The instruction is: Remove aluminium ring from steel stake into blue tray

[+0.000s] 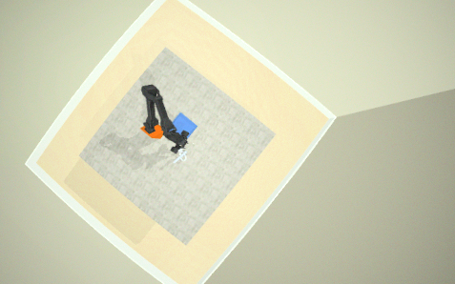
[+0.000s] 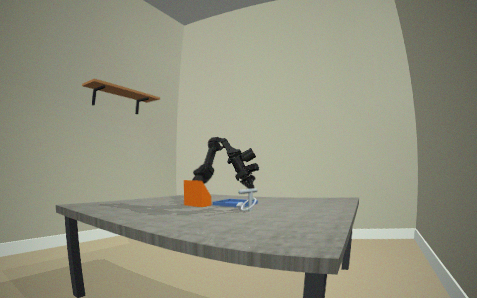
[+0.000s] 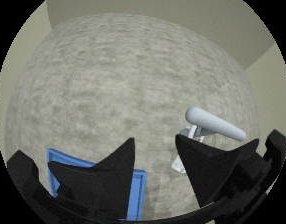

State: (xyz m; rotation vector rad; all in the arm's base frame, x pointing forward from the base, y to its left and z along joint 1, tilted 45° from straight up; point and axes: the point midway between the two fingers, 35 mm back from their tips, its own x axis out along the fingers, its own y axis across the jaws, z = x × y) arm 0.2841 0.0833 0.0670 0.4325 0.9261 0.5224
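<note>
The aluminium ring lies 20 mm ahead of my gripper tip, 100 mm to the right of it and 60 mm below it. Also, from my gripper tip: blue tray (150 mm behind, 70 mm to the left, 80 mm below).
</note>
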